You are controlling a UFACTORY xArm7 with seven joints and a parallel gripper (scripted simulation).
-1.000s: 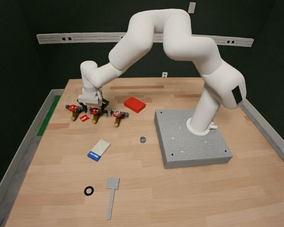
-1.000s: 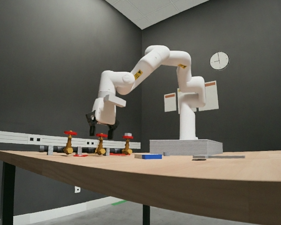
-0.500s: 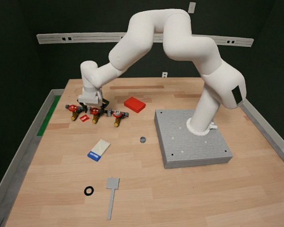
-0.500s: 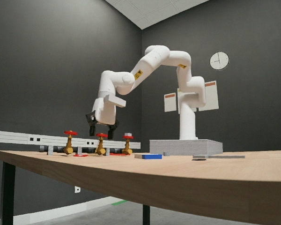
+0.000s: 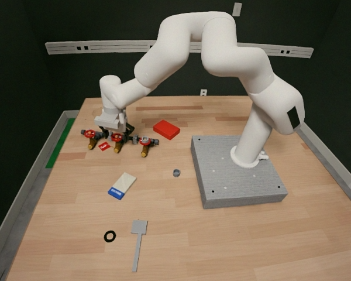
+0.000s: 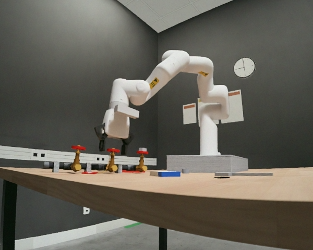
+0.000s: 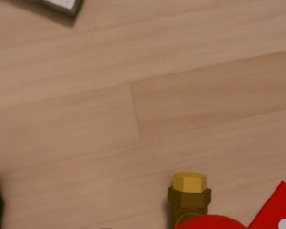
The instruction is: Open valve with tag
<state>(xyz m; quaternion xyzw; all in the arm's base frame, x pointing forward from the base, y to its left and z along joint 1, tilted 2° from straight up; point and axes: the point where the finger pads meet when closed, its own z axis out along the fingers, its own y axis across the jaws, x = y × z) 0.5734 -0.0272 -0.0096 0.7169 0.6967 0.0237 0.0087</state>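
Now: the red tag 80 mm ahead of my hand, 20 mm to the right of it and 80 mm below it. The rest, counted from my hand: blue box: 80 mm behind, 200 mm to the left, 80 mm below; then red block: 200 mm behind, 170 mm to the right, 70 mm below; then grey cap: 130 mm behind, 10 mm to the left, 10 mm above.
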